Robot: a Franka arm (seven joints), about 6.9 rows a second.
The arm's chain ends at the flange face. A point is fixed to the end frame.
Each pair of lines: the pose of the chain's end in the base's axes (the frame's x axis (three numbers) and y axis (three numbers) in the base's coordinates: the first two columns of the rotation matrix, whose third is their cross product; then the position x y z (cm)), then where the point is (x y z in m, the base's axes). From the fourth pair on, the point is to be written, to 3 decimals.
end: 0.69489, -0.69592, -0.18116, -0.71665, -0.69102, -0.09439, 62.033, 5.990, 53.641
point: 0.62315 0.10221 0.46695
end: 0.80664, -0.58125, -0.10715, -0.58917, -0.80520, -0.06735, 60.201, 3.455, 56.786
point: 0.60096 0.07204 0.49563
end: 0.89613, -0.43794, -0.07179, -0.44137, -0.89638, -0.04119, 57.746, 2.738, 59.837
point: 0.57149 0.06127 0.52462
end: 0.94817, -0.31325, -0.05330, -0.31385, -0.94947, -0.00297, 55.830, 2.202, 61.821
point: 0.548 0.052 0.543
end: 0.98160, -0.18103, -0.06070, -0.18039, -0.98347, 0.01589, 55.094, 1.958, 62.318
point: 0.536 0.046 0.548
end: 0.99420, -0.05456, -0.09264, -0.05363, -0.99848, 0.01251, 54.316, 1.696, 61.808
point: 0.523 0.042 0.543
